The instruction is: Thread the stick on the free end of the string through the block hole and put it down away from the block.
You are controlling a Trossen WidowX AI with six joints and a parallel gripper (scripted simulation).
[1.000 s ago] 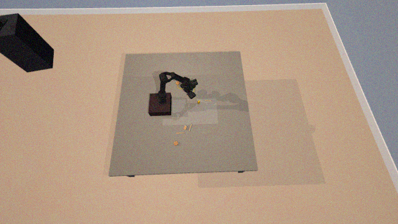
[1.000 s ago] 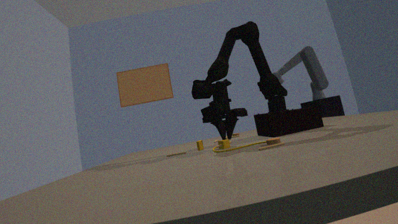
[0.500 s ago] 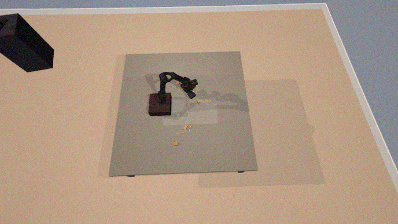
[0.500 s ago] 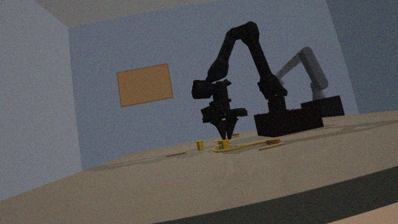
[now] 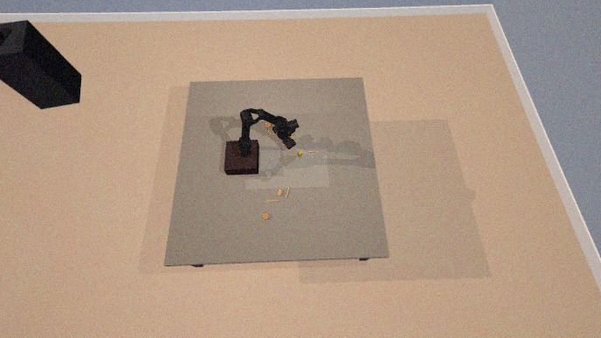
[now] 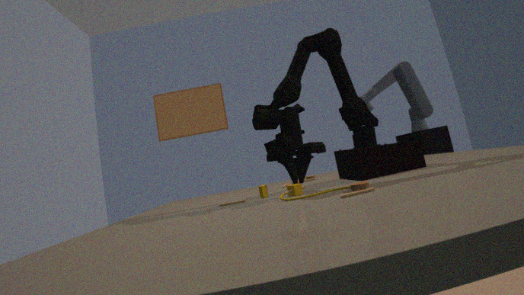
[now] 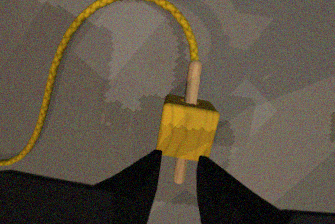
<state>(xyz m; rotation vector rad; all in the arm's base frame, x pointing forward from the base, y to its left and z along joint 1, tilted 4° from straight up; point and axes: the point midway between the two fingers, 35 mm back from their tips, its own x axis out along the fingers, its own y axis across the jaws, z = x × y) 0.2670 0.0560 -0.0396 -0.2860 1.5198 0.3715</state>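
The thin wooden stick lies 30 mm ahead of my gripper tip, 10 mm to the left of it and 20 mm below it. From my gripper tip the other things lie so: round wooden button: 90 mm behind, 160 mm to the left, 20 mm below.
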